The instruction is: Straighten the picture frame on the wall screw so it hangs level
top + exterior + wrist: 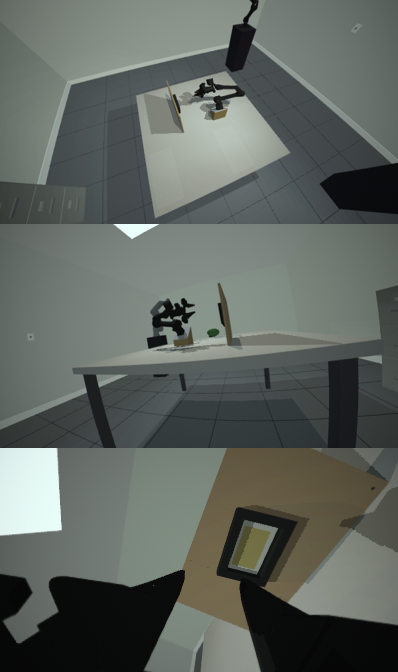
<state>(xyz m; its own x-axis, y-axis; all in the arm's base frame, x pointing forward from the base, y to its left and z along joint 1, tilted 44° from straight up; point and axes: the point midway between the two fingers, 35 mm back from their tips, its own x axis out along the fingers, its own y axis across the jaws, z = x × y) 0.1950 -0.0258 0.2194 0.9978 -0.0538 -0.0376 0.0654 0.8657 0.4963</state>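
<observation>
Now: the picture frame 200 mm ahead of my gripper tip, 90 mm below it and 20 mm to the right of it. From my gripper tip the other things lie so: panel 210 mm ahead, 110 mm below.
</observation>
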